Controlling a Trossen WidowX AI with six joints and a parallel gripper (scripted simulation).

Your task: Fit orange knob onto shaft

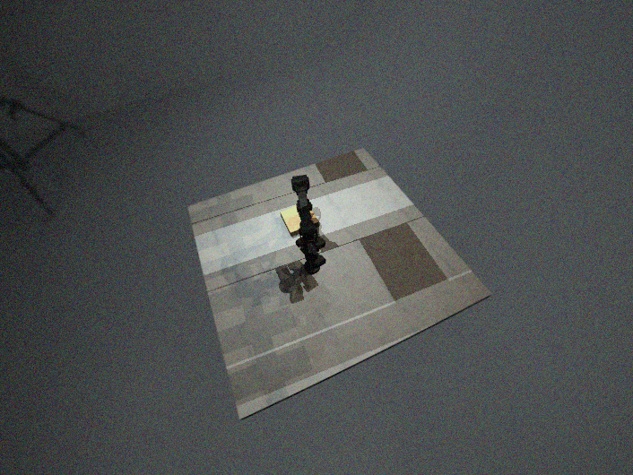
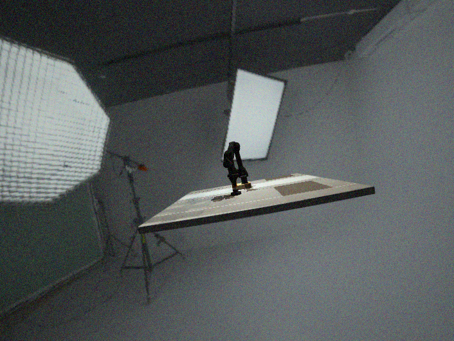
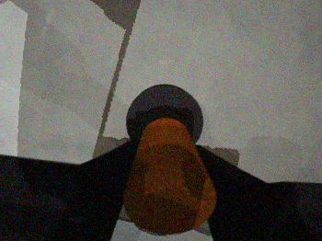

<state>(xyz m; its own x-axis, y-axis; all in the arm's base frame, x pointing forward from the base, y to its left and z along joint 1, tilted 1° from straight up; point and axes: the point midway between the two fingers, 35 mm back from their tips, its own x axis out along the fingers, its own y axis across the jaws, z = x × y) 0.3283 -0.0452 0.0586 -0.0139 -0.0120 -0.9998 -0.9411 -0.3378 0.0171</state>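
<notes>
The orange knob is 30 mm above my gripper tip. From my gripper tip the other things lie so: dark round pedestal: 40 mm below.
</notes>
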